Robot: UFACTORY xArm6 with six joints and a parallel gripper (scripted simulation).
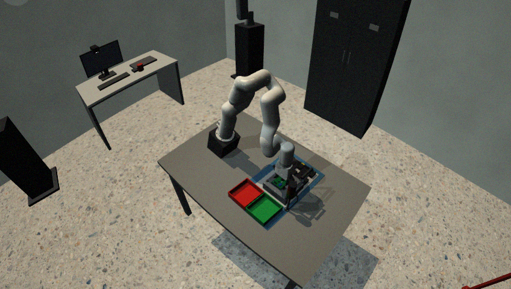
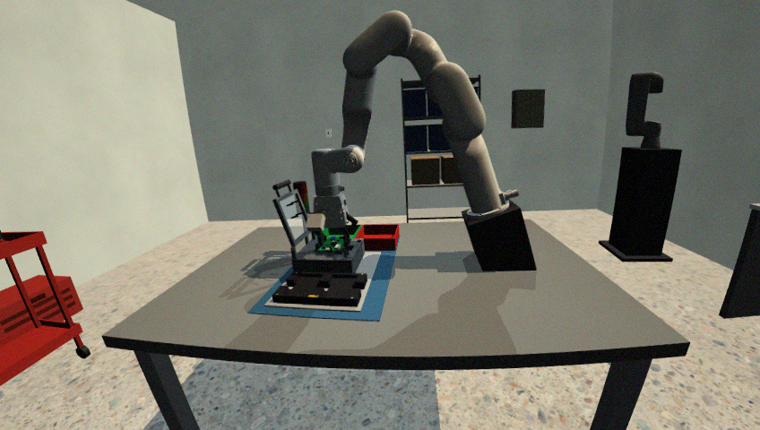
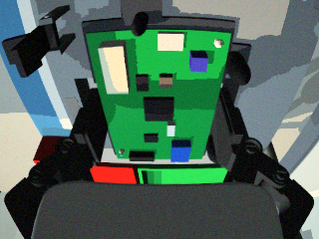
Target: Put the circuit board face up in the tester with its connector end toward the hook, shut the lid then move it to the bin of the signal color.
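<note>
Now: hand right at the green circuit board. From my hand the other things lie so: tester lid 12 cm ahead, 1 cm to the left, 10 cm above; tester plate 1 cm to the left, 1 cm below; black latch hook 7 cm behind, 5 cm to the left, 1 cm above.
</note>
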